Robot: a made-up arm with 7 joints.
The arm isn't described. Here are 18 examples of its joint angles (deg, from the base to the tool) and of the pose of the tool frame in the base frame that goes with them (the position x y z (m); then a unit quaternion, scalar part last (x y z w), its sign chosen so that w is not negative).
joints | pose
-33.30 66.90 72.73 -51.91 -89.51 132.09 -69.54 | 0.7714 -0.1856 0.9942 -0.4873 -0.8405 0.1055 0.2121
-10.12 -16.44 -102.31 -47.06 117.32 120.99 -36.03 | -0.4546 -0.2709 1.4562 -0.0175 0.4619 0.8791 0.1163
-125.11 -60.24 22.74 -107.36 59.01 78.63 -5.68 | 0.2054 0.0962 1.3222 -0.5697 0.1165 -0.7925 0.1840
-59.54 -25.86 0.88 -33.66 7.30 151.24 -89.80 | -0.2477 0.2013 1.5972 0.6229 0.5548 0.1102 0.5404
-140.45 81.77 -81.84 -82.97 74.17 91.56 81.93 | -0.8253 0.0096 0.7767 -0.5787 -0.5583 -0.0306 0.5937
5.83 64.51 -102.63 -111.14 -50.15 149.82 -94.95 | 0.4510 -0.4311 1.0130 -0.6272 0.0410 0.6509 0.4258
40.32 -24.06 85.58 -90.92 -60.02 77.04 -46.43 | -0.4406 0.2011 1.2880 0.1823 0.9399 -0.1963 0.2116
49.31 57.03 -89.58 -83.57 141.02 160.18 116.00 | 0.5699 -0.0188 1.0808 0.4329 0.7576 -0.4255 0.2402
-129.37 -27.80 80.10 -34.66 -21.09 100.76 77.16 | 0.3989 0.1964 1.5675 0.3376 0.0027 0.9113 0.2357
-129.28 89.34 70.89 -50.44 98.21 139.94 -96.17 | -0.2970 -0.7492 0.5186 -0.0673 0.0971 0.9674 0.2238
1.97 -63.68 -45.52 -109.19 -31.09 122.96 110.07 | -0.3269 -0.3941 1.2631 0.0300 0.5161 -0.8530 0.0712
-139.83 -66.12 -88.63 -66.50 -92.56 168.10 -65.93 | 0.2536 0.7135 1.0828 0.4341 -0.8871 -0.1265 0.0931
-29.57 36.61 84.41 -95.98 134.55 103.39 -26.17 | 0.4999 0.1970 1.0817 0.2967 0.4516 -0.0536 0.8397
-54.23 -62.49 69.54 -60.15 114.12 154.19 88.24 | -0.1144 0.6062 1.2741 -0.0986 0.3760 -0.3711 0.8433
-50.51 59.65 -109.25 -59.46 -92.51 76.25 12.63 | 0.0505 -0.6870 1.2548 0.3534 -0.5170 -0.5717 0.5301
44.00 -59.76 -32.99 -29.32 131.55 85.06 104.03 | -0.4291 -0.6440 1.3477 0.0021 -0.1240 0.1640 0.9786
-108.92 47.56 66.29 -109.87 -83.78 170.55 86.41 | 0.2133 -0.4794 0.9894 -0.4634 0.0851 -0.8492 0.2387
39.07 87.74 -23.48 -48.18 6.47 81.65 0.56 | 0.7485 0.3778 0.4567 -0.8828 -0.1548 0.1876 0.4018
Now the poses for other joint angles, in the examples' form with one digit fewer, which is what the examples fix.
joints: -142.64 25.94 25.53 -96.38 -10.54 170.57 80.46
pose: -0.411 -0.480 1.154 0.012 -0.435 0.764 0.476
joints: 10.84 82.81 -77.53 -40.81 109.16 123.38 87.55
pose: 0.869 -0.192 0.851 -0.231 0.610 -0.713 0.257
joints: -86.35 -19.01 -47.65 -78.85 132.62 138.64 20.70
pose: -0.428 -0.018 1.366 -0.522 0.177 0.832 0.061
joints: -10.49 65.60 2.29 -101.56 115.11 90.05 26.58
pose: 0.597 -0.163 0.484 -0.062 0.848 -0.186 0.492
